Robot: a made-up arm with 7 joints.
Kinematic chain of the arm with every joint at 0, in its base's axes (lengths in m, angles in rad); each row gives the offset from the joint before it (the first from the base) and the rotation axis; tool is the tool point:
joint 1: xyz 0 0 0.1 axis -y
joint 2: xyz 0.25 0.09 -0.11 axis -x
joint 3: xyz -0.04 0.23 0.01 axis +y
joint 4: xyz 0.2 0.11 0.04 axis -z
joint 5: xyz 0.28 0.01 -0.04 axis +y
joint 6: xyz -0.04 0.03 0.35 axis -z
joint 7: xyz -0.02 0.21 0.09 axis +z
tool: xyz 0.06 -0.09 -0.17
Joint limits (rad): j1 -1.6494..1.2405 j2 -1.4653..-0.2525 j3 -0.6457..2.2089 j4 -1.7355..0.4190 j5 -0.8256..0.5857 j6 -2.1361..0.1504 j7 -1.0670..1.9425
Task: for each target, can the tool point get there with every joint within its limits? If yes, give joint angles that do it. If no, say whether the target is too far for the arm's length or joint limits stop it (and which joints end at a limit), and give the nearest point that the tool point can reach.
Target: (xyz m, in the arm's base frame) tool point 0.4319 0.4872 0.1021
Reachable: yes | joints -0.6431 -1.1563 1.9179 -0.7620 -0.4810 -0.0878 -0.6852
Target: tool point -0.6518 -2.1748 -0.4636
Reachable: no: too far | nearest point 0.0382 -0.4192 -0.3339 | short by 1.891 m
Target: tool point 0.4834 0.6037 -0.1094
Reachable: yes | joints -0.3527 -0.4911 1.3320 -0.6832 -0.0421 -0.9120 -0.6061
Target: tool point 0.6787 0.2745 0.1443
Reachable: yes | joints -0.3986 -1.3489 0.9518 -0.2532 -0.0204 -1.3214 -0.3301
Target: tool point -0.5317 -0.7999 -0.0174
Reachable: no: joint limits stop it (at a limit: joint 1, joint 2, joint 3, joint 5, joint 7) | nearest point -0.3664 -0.2974 0.3254 | short by 0.630 m
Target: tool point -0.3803 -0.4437 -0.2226
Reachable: no: joint limits stop it (at a limit: joint 1, joint 2, joint 3, joint 4, joint 5, joint 6, joint 7) | nearest point 0.0364 -0.4186 -0.3327 | short by 0.432 m
